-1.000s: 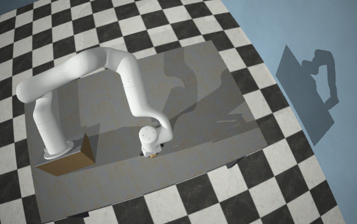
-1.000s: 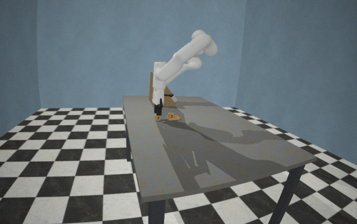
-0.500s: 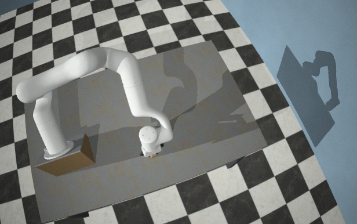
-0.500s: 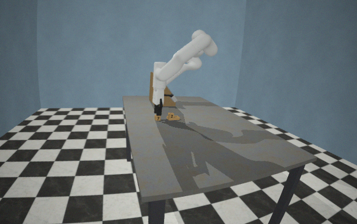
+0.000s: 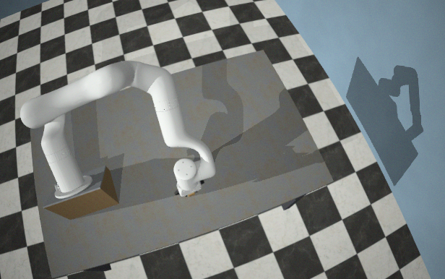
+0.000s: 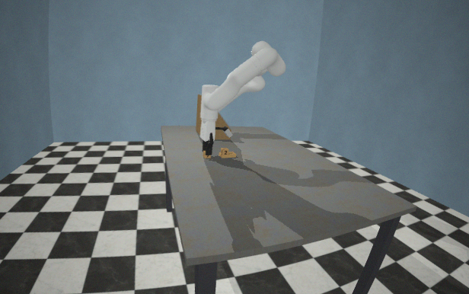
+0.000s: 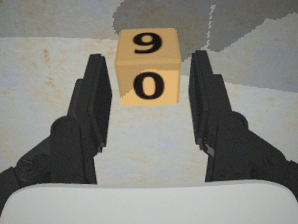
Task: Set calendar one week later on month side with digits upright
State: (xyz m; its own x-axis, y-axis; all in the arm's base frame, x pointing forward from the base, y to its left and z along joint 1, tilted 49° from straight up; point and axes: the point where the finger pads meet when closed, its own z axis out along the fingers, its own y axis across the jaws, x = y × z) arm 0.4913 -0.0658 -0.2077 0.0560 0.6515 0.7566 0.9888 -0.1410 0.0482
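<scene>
Now: hand 10 mm short of the tray, 110 mm to the right of it and 30 mm above it.
</scene>
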